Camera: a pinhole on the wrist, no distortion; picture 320 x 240 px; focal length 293.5 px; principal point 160.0 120.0 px. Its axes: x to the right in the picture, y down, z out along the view. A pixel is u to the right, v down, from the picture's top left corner.
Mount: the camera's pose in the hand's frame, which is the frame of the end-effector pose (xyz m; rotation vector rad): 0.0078 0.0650 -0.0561 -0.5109 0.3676 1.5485
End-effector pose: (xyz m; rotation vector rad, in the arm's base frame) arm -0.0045 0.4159 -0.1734 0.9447 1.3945 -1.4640
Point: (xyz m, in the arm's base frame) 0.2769 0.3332 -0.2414
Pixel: 294 126
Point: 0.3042 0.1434 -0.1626
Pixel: 163 159
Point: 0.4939 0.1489 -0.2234
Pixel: 258 149
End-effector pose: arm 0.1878 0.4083 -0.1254 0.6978 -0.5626 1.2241
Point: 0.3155 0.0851 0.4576
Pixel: outside the picture
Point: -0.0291 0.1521 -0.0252
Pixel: 99 226
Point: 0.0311 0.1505 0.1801
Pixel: 50 88
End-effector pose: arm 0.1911 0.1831 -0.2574 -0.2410 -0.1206 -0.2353
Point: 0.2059 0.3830 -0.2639
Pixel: 268 165
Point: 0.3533 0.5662 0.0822
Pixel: 146 27
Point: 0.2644 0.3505 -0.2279
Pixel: 208 33
